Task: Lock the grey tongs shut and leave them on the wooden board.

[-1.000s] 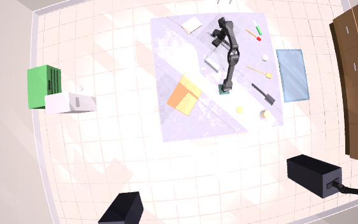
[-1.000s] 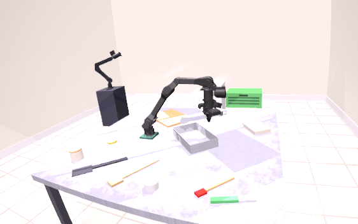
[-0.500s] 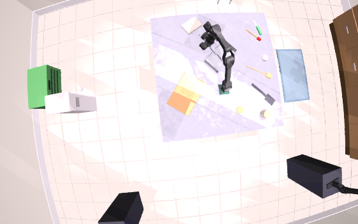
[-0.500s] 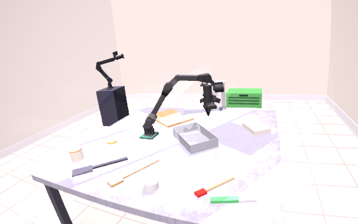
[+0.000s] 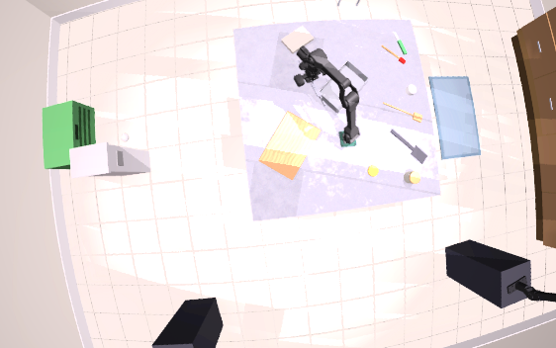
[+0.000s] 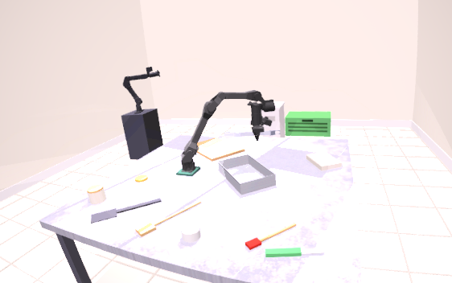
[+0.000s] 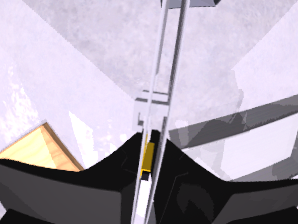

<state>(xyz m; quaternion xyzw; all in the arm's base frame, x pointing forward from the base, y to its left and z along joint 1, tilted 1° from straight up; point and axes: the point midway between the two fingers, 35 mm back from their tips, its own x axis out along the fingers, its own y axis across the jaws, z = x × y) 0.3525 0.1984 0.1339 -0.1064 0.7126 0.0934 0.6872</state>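
My gripper tip is now 33 cm past the wooden board, 17 cm to the right of it and 11 cm above it. From my gripper tip the other things lie so: grey roasting tin 23 cm to the right, 9 cm below, 2 cm behind; yellow disc 58 cm behind, 33 cm to the right, 11 cm below; white block 36 cm ahead, 11 cm below, 2 cm to the right.
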